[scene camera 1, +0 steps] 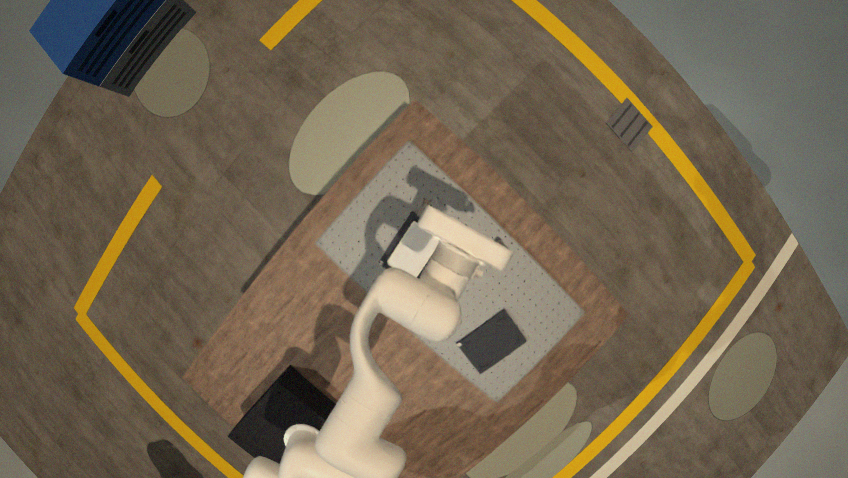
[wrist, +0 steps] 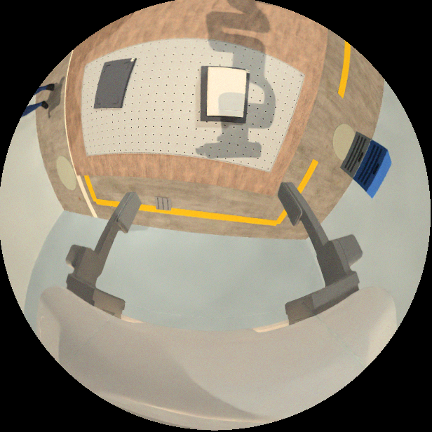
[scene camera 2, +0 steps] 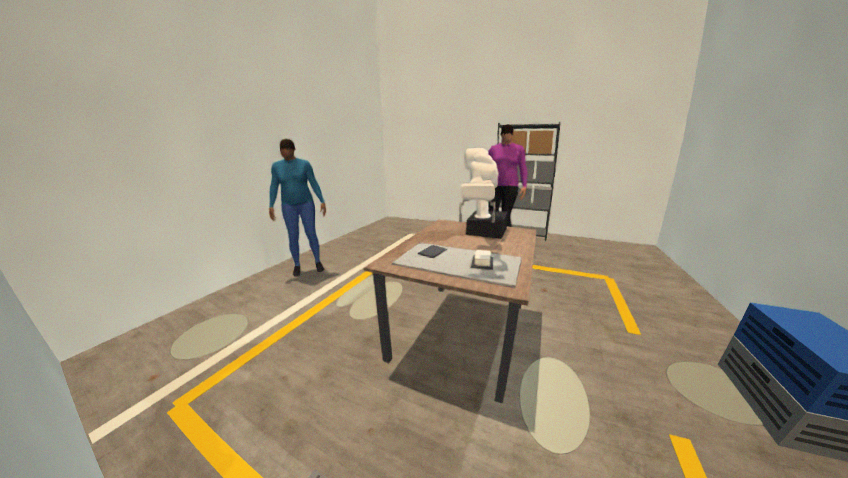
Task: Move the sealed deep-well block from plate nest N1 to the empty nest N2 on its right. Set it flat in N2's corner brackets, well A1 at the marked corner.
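Frame: origin at the arm's base, x ahead, y left, z up, level; millimetres.
Seen in the pictures: hand, its tool point: (scene camera 1: 463, 223) (scene camera 2: 476, 218); arm's base, origin of its link: (scene camera 2: 482, 216).
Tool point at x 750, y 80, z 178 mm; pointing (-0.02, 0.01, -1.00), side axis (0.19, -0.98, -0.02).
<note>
Pixels of each thing's middle, then the offset from my tool point to it. Level surfaces: height alone.
- sealed deep-well block, middle of its body: (scene camera 1: 413, 250) (scene camera 2: 482, 257) 128 mm back, 25 mm left, 266 mm down
- empty nest N2, middle of its body: (scene camera 1: 492, 342) (scene camera 2: 432, 251) 191 mm back, 306 mm right, 291 mm down
- grey perforated board, height of its surface: 298 mm down
- wooden table, height of its surface: 311 mm down
The sealed deep-well block (scene camera 1: 409, 255) (scene camera 2: 482, 255) (wrist: 226, 90), white with a pale top, sits in dark plate nest N1 (scene camera 1: 399, 240) (wrist: 204, 102). The arm partly hides them in scene camera 1. The empty nest N2 (scene camera 1: 492, 341) (scene camera 2: 432, 251) (wrist: 114, 85) is a dark rectangular plate with a small pale mark at one corner. My gripper (scene camera 2: 477, 210) (wrist: 210, 206) is open and empty, above the table and apart from the block. Its fingertips stand wide apart in the wrist view. The well labels are too small to read.
Both nests rest on a grey perforated board (scene camera 1: 534, 296) (scene camera 2: 451, 266) (wrist: 165, 125) on the wooden table (scene camera 1: 267, 308) (scene camera 2: 516, 240) (wrist: 175, 167). The arm's black base (scene camera 1: 267, 409) (scene camera 2: 485, 226) stands at one table end. Two people (scene camera 2: 295, 184) (scene camera 2: 509, 163) stand beyond the table.
</note>
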